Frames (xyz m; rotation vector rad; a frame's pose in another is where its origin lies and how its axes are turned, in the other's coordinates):
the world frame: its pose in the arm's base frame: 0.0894 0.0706 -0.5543 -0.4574 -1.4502 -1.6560
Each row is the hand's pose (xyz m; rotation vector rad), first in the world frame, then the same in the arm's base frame.
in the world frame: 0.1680 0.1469 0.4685 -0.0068 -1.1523 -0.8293
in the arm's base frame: -0.0102 0.4538 -0.2188 0.7427 2.0252 1.5736
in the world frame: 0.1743 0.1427 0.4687 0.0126 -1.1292 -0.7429
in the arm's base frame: -0.0171 0.4515 -0.2166 0.8069 2.0933 1.5912
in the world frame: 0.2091 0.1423 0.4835 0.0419 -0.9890 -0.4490
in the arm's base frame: -0.0407 0.4527 -0.1871 1.0304 2.3059 1.7225
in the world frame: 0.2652 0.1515 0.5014 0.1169 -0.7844 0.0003
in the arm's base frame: -0.0694 0.4496 -0.1350 -1.1220 -2.0817 -1.4344
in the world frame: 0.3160 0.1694 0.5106 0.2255 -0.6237 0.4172
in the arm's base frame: -0.0862 0.4408 -0.0838 -1.1307 -1.8014 -1.0391
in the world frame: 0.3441 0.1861 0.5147 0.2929 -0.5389 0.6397
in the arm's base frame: -0.0898 0.4353 -0.0515 -1.1218 -1.6553 -0.8238
